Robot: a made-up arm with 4 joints. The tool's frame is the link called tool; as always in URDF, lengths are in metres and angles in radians. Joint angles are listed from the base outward. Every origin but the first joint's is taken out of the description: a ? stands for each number. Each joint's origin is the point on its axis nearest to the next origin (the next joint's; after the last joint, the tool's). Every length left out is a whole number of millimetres.
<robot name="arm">
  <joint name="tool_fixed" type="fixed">
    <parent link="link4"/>
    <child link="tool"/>
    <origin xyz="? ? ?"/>
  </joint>
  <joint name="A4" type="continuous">
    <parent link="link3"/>
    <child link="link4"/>
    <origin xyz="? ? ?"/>
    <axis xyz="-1 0 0"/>
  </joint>
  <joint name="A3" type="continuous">
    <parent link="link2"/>
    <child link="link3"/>
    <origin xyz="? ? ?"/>
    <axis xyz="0 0 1"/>
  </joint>
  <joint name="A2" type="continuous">
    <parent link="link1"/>
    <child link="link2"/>
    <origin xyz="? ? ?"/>
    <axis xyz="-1 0 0"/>
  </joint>
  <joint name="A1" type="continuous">
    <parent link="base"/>
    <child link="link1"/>
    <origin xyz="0 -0.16 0.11"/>
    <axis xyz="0 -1 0"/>
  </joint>
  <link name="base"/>
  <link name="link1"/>
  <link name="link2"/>
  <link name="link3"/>
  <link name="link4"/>
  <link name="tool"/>
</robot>
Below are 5 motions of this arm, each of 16 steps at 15 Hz.
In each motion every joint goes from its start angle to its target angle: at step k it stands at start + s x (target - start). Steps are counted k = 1, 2, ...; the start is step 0. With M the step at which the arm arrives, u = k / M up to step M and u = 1 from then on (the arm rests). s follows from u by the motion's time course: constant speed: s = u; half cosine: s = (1 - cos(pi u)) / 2; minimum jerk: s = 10 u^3 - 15 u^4 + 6 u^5.
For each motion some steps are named. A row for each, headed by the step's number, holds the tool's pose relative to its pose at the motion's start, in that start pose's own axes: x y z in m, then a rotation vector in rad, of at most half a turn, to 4 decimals.
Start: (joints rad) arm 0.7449 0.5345 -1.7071 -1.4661
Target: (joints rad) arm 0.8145 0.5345 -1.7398 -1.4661
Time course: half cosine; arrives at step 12
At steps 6, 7, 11, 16:
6: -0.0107 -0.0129 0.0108 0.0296 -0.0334 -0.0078
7: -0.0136 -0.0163 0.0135 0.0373 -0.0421 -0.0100
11: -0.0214 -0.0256 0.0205 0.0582 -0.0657 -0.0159
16: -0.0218 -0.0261 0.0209 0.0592 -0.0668 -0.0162

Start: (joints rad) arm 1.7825 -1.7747 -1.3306 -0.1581
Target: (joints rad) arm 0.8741 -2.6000 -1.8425 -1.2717
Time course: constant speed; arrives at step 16
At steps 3, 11, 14, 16:
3: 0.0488 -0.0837 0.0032 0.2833 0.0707 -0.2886
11: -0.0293 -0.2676 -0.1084 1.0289 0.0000 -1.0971
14: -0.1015 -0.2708 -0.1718 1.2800 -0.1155 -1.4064
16: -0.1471 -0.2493 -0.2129 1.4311 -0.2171 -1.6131

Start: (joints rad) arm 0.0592 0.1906 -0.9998 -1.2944
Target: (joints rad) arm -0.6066 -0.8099 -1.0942 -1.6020
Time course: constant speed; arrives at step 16
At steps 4, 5, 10, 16:
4: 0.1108 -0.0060 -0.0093 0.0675 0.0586 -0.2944
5: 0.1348 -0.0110 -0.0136 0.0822 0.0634 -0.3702
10: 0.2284 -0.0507 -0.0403 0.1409 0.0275 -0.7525
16: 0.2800 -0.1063 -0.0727 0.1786 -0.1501 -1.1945

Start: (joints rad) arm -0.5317 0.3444 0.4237 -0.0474
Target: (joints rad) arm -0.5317 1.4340 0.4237 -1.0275
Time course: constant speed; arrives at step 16
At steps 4, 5, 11, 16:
4: 0.0596 0.0537 -0.0453 -0.0035 0.1101 -0.0189
5: 0.0735 0.0651 -0.0595 -0.0046 0.1366 -0.0278
11: 0.1443 0.1124 -0.1636 -0.0143 0.2800 -0.1132
16: 0.1815 0.1201 -0.2635 -0.0288 0.3689 -0.2199

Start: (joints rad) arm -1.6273 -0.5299 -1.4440 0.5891
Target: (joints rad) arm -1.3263 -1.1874 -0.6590 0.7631
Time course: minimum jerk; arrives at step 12
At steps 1, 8, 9, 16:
1: 0.0006 -0.0008 -0.0001 0.0009 0.0000 0.0057
8: 0.0937 -0.1449 -0.0473 0.2529 -0.1516 0.8590
9: 0.1096 -0.1676 -0.0601 0.3059 -0.1922 0.9654
16: 0.1268 -0.1896 -0.0745 0.3620 -0.2355 1.0657

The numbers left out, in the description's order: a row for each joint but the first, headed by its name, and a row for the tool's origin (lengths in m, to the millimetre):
tool: 0 0.04 0.31
A4: 0.04 -0.02 0
A3: 0 0.12 0.24
A2: -0.06 0 0.11

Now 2 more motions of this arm.
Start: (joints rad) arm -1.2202 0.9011 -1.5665 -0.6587
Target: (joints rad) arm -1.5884 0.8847 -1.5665 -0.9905
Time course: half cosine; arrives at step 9
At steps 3, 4, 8, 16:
3: 0.0197 0.0097 -0.0073 0.0256 0.0497 0.0523
4: 0.0328 0.0164 -0.0132 0.0421 0.0844 0.0841
8: 0.0777 0.0415 -0.0413 0.0959 0.2144 0.1774
16: 0.0800 0.0430 -0.0432 0.0987 0.2219 0.1817

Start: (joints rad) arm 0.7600 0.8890 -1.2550 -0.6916
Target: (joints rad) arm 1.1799 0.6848 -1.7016 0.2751
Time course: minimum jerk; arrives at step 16
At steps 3, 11, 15, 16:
3: -0.0049 0.0058 0.0018 -0.0318 -0.0189 -0.0330
11: 0.0311 0.0548 -0.0120 -0.5044 -0.0499 -0.6299
15: 0.0622 0.0426 -0.0230 -0.5981 0.0188 -0.7671
16: 0.0626 0.0424 -0.0232 -0.5992 0.0198 -0.7687

